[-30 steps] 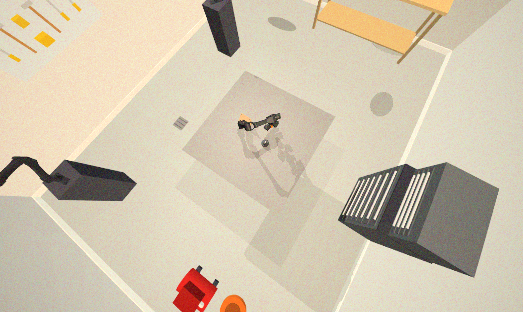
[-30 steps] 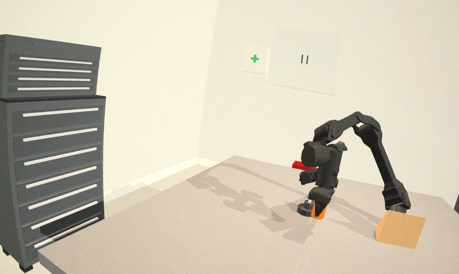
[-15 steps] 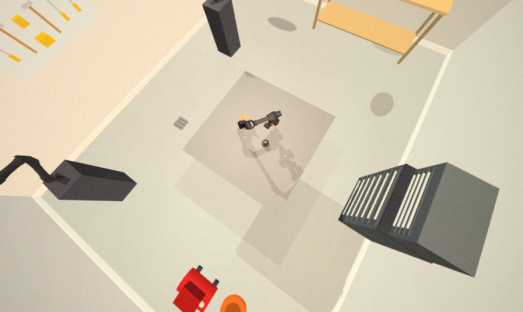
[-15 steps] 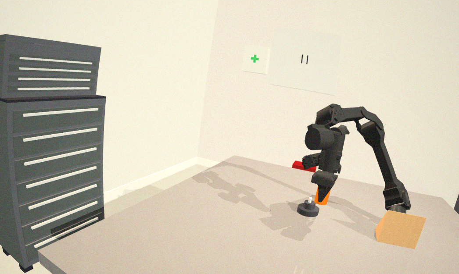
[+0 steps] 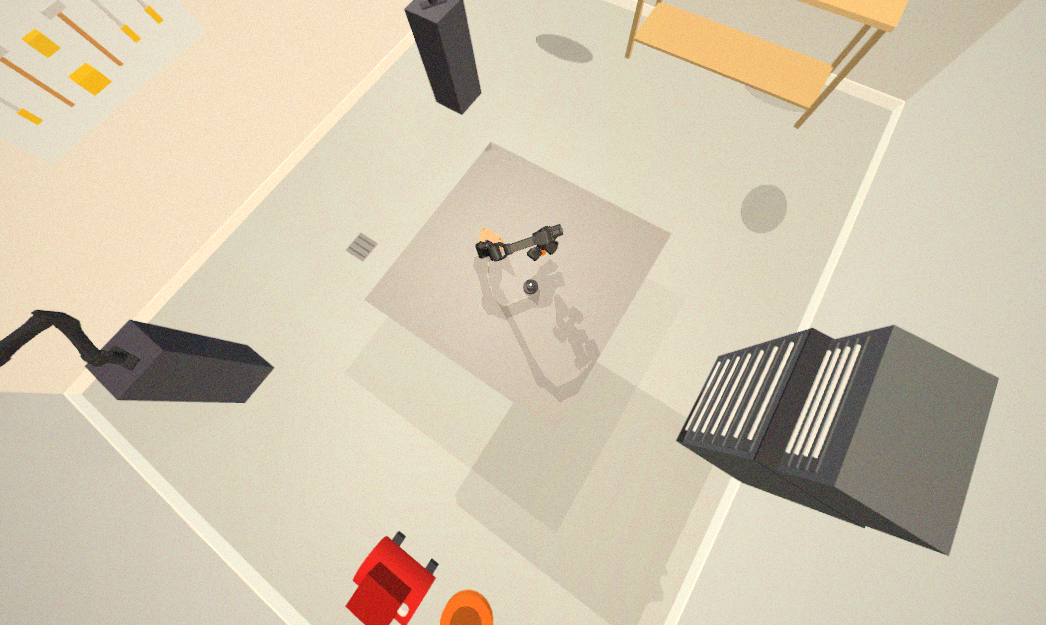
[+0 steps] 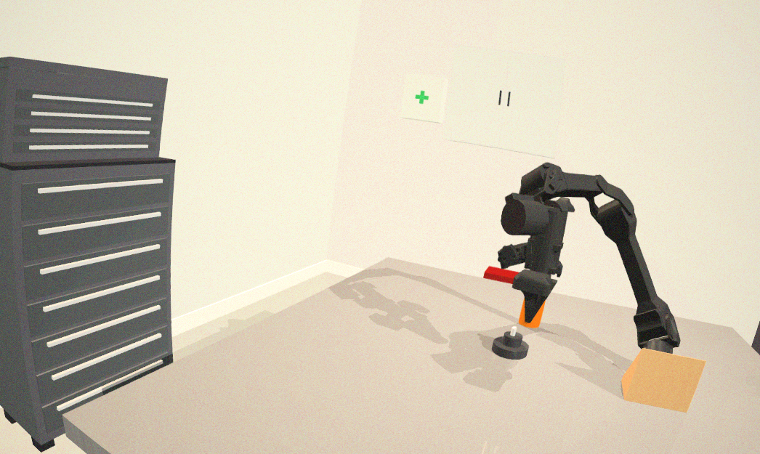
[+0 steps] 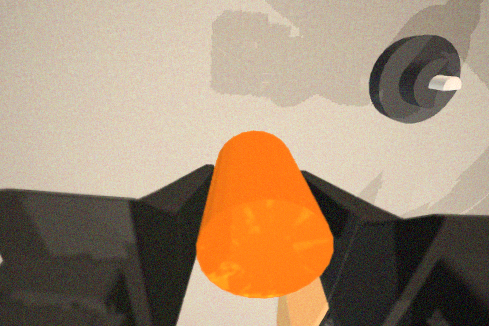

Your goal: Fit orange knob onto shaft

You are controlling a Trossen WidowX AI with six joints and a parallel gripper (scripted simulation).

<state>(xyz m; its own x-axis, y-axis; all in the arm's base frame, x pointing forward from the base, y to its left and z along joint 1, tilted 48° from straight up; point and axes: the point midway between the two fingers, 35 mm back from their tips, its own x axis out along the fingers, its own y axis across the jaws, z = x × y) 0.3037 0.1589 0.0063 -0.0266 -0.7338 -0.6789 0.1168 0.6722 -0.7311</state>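
Right now my gripper tip is 170 mm to the left of the dark round pedestal, 110 mm above it and 30 mm short of it. From my gripper tip the other things lie so: orange knob 30 mm above.
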